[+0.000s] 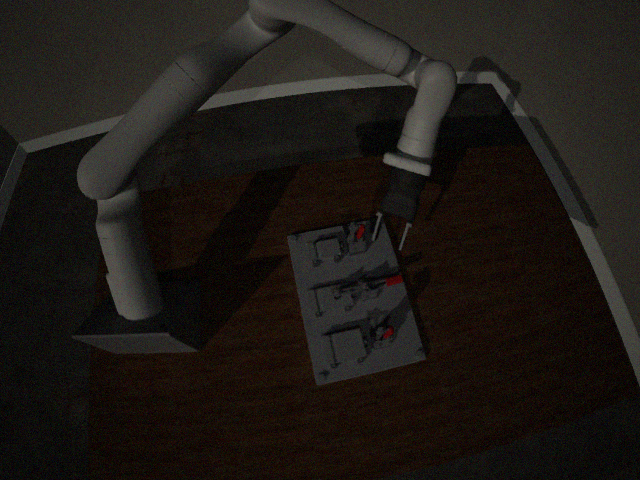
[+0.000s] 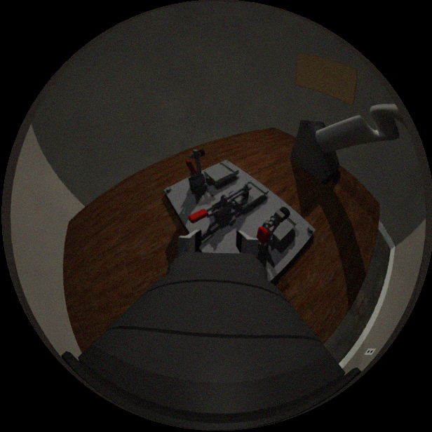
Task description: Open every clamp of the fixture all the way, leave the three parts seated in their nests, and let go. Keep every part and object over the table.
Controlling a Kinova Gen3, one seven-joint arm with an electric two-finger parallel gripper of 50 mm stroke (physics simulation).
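Places are measured from the arm's base along level axes (x ahead, y right, z down), in metres.
Pixels of known places: gripper, fingertip midpoint: (image 1: 387, 243); arm's base, origin of the base link: (image 1: 143, 309).
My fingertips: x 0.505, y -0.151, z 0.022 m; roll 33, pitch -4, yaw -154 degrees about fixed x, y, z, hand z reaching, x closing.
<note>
Ahead of a thing's pixels: the offset from my fingertips to its middle. "spot": to the spot under its first point. Level surfaces: height alone.
The grey fixture plate @[spot: dy +0.228, dx +0.016, dz +0.070 m] (image 1: 398, 356) (image 2: 180, 200) carries three clamps. The far clamp's red handle @[dy +0.189, dx -0.015, dz +0.001 m] (image 1: 388, 332) (image 2: 191, 166) is tilted up and its arm stands upright, off the square part @[dy +0.205, dx -0.098, dz +0.056 m] (image 1: 347, 345) (image 2: 221, 173). The middle clamp's red handle @[dy +0.072, dx +0.011, dz +0.031 m] (image 1: 393, 280) (image 2: 198, 215) lies low and outward, its arm reaching over the middle part (image 2: 254, 199). The near clamp's red handle @[spot: dy -0.021, dx -0.057, dz -0.016 m] (image 1: 360, 231) (image 2: 262, 234) is up; its arm slants toward the near part @[dy -0.012, dx -0.134, dz +0.054 m] (image 1: 327, 249) (image 2: 283, 234), and contact is unclear. My gripper (image 1: 387, 244) (image 2: 218, 237) is open and empty, above the plate's edge by the near clamp.
The plate lies on the brown wooden table @[dz +0.085 m] (image 1: 232, 403) (image 2: 115, 240). The robot's base (image 1: 134, 341) (image 2: 312, 150) stands on the other side of the plate from my gripper. My arm arches above the table's back. The scene is dim, with dark shadows across the plate.
</note>
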